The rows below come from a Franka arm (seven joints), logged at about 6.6 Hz.
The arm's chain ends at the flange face. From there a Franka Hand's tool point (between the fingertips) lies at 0.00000 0.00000 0.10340 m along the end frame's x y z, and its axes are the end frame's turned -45 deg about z.
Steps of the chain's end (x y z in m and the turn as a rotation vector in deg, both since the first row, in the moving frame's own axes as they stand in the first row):
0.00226 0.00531 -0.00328 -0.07 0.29 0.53
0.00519 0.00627 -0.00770 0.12 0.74 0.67
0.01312 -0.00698 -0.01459 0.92 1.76 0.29
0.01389 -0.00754 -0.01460 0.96 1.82 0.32
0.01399 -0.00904 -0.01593 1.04 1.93 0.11
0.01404 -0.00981 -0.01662 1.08 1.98 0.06
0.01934 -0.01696 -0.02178 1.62 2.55 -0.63
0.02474 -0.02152 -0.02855 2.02 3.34 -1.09
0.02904 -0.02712 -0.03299 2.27 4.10 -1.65
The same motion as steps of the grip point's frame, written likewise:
-0.00188 0.00581 -0.00328 -0.25 0.16 0.53
0.00033 0.00890 -0.00771 -0.44 0.61 0.67
0.01763 0.00542 -0.01465 -0.59 1.90 0.29
0.01870 0.00560 -0.01467 -0.61 1.97 0.32
0.02007 0.00464 -0.01601 -0.63 2.10 0.11
0.02077 0.00414 -0.01670 -0.64 2.16 0.06
0.03099 0.00284 -0.02192 -0.66 2.95 -0.63
0.03956 0.00389 -0.02879 -0.93 3.79 -1.09
0.04786 0.00357 -0.03334 -1.29 4.50 -1.65

